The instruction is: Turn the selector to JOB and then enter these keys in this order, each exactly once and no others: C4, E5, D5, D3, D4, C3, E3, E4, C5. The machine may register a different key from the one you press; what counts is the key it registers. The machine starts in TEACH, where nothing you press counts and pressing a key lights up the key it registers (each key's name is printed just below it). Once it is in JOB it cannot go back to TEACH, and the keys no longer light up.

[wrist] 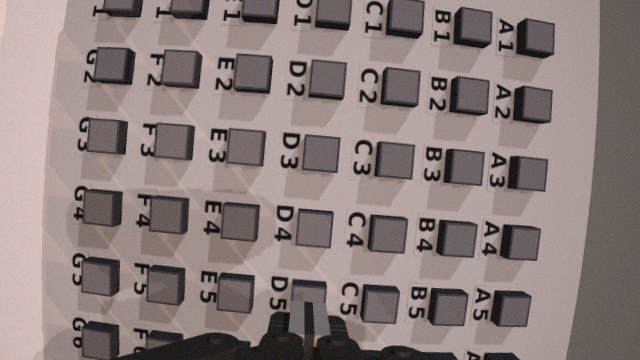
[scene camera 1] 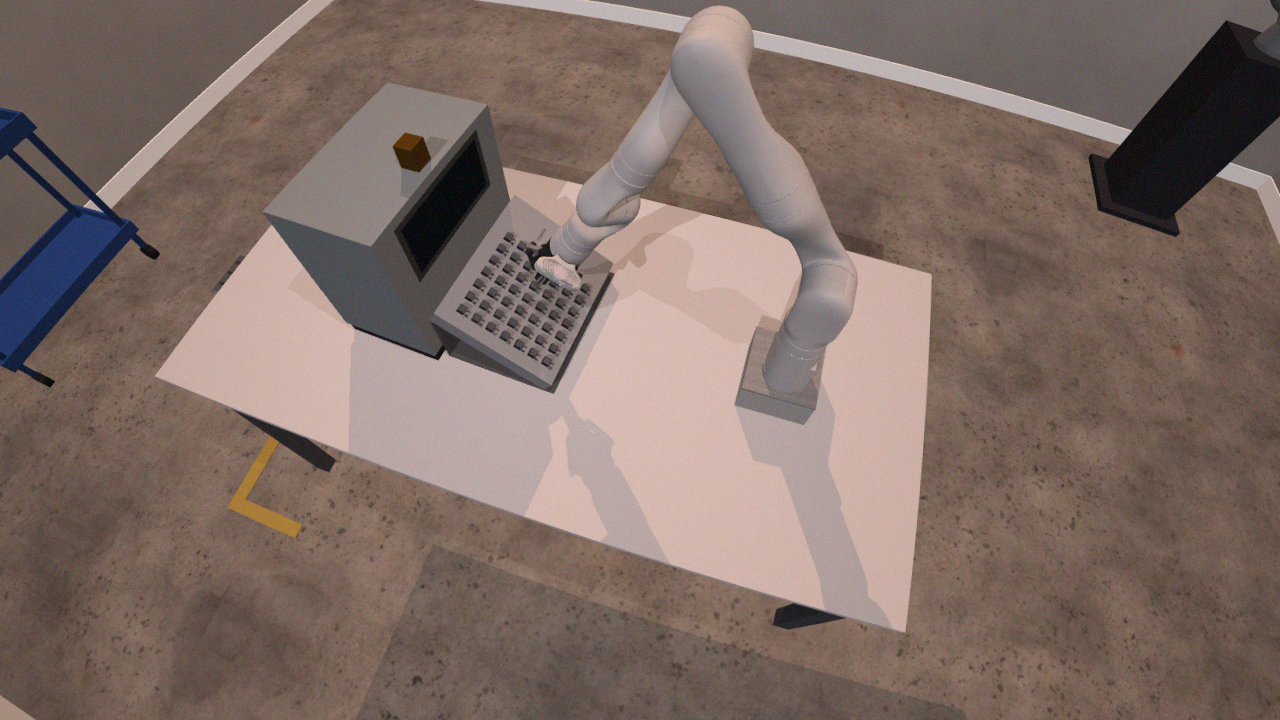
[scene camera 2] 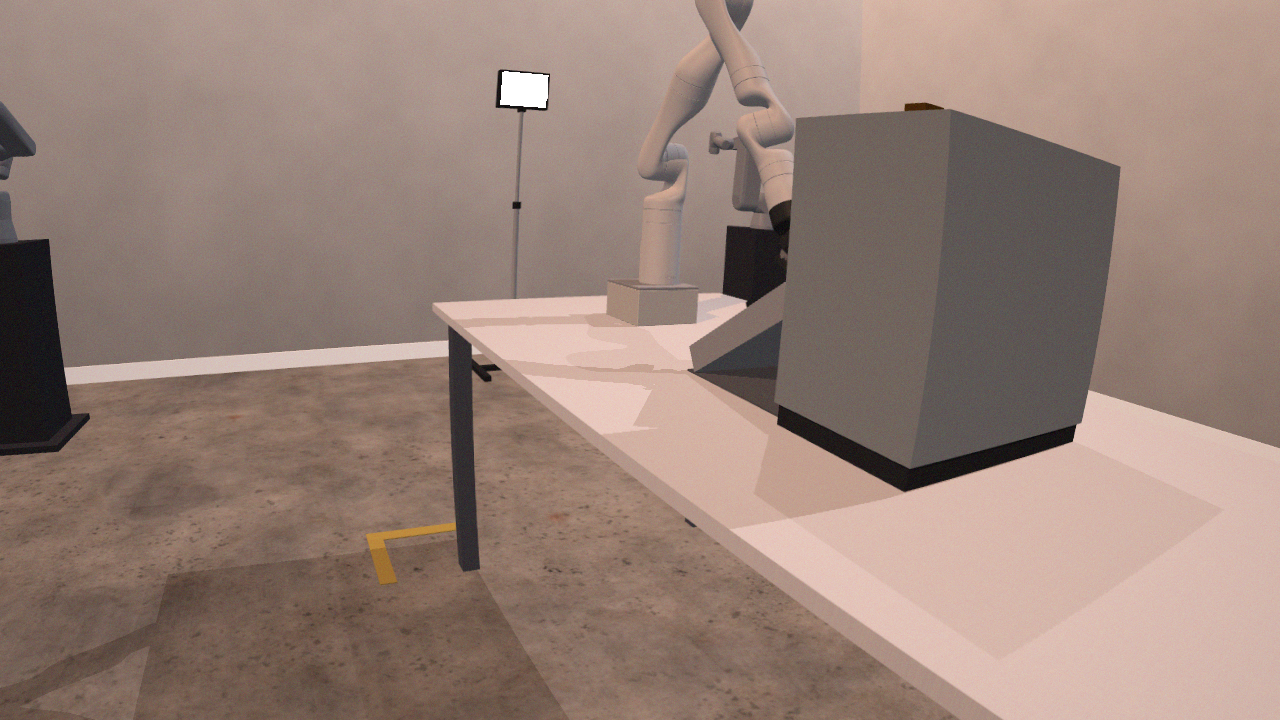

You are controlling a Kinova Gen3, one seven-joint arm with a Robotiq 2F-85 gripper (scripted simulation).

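Observation:
My gripper (wrist: 306, 325) is here in my sight. I can see a sloped keypad (scene camera 1: 470, 342), and it is the same sloped keypad (wrist: 280, 187) and sloped keypad (scene camera 2: 740, 356). A grey machine (scene camera 2: 946, 276) is visible to me too, again as the grey machine (wrist: 599, 319) and the grey machine (scene camera 1: 385, 242). And I see a key (wrist: 387, 234).

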